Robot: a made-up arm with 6 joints.
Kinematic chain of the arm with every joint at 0, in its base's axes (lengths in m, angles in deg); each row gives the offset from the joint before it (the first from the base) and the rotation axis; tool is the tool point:
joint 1: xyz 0 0 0.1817 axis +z
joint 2: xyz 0 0 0 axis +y
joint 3: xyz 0 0 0.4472 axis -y
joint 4: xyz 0 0 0 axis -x
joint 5: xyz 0.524 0 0 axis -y
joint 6: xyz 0 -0.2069 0 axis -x
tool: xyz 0 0 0
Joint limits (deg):
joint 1: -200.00..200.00
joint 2: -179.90..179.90
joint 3: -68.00..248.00
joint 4: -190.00..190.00
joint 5: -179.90..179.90
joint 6: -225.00..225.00
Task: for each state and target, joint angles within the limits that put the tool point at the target. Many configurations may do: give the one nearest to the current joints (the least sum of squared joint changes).
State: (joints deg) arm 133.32 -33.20 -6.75 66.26 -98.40 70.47
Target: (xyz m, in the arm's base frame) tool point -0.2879 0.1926 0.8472
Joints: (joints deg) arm 153.74 -21.02 -15.87 77.34 -98.40 70.47
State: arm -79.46 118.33 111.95 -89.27 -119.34 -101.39
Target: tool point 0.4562 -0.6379 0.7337
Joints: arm -56.22 75.50 148.34 -96.82 -119.34 -101.39
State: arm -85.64 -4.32 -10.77 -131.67 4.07 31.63
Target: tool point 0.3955 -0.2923 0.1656
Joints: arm -54.50 19.31 -19.60 -137.37 4.07 31.63
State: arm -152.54 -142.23 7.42 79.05 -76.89 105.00
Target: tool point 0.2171 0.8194 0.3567
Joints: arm -109.62 -113.33 7.27 70.02 -76.89 105.00
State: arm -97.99 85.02 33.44 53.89 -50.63 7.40
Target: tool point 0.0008 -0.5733 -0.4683
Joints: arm -78.23 104.77 10.21 55.84 -50.63 7.40
